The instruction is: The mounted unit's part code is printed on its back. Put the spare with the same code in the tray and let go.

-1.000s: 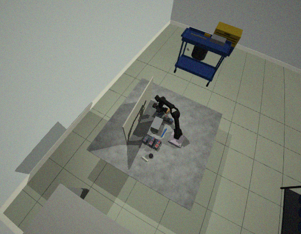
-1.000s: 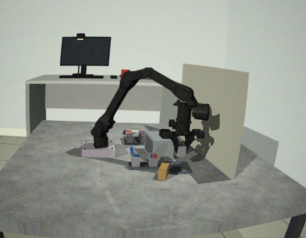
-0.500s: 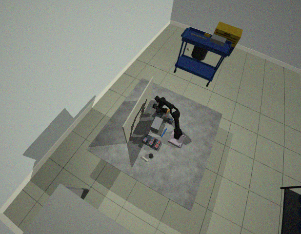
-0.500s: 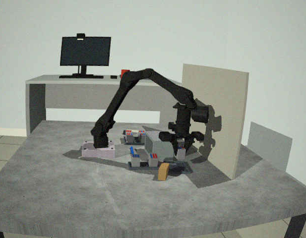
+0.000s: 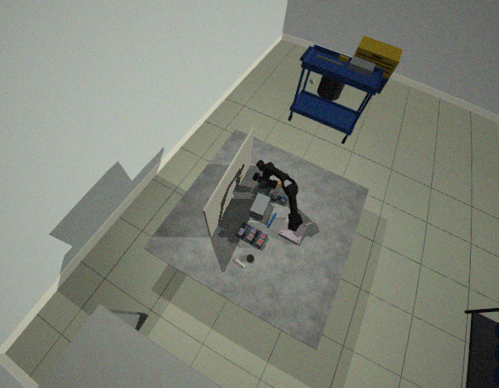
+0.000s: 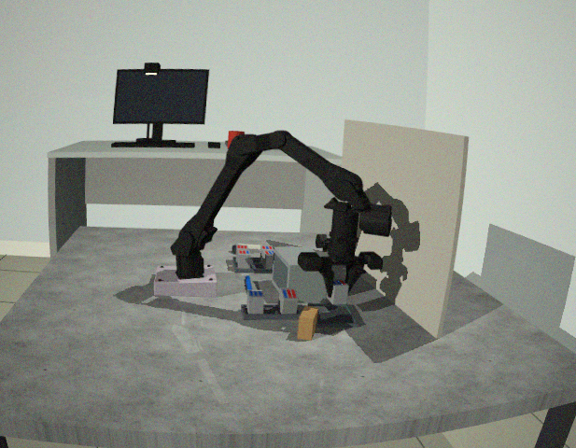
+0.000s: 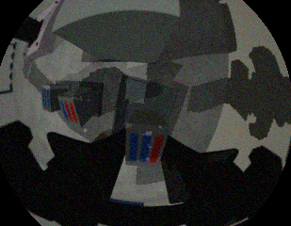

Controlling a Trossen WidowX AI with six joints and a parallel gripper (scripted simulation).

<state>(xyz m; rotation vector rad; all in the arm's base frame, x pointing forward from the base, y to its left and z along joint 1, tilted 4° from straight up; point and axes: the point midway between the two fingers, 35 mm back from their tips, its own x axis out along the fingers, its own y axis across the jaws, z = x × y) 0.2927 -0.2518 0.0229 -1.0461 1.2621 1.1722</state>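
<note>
Right now my gripper tip is 50 mm above the dark flat tray. From my gripper tip the other things lie so: orange block (100 mm behind, 70 mm to the right, 30 mm below); grey mounted unit (20 mm behind, 190 mm to the left); grey spare block (20 mm above).
</note>
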